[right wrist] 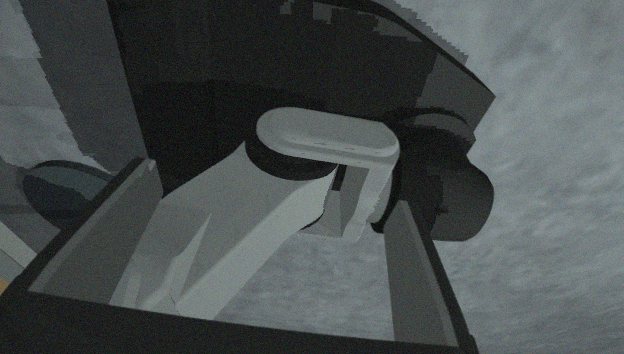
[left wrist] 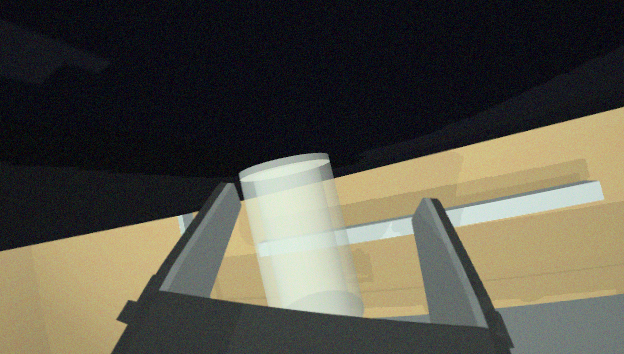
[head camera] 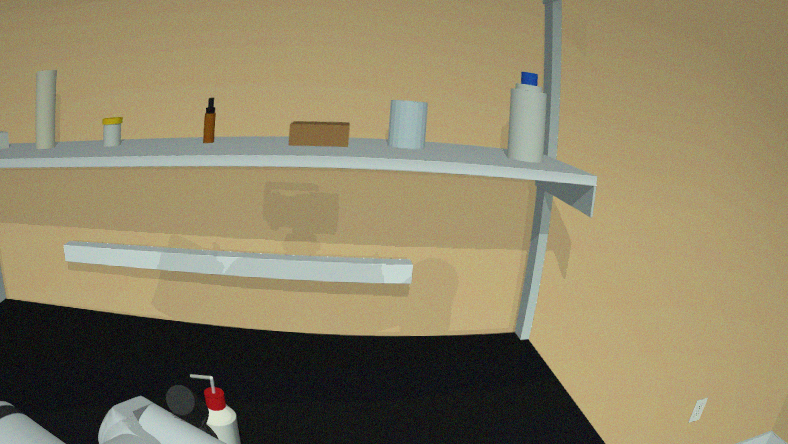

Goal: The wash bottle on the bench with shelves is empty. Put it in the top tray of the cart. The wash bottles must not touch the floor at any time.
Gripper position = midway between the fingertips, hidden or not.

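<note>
There's a bench with shelves (head camera: 72, 365), and you get it in the left wrist view (left wrist: 119, 119) too. There's also a brown box (head camera: 302, 133), plus a wash bottle (left wrist: 303, 251); in the right wrist view the wash bottle is out of frame. As for the grippers, the left gripper is here (left wrist: 324, 201) and the right gripper (right wrist: 278, 195) is here as well.
</note>
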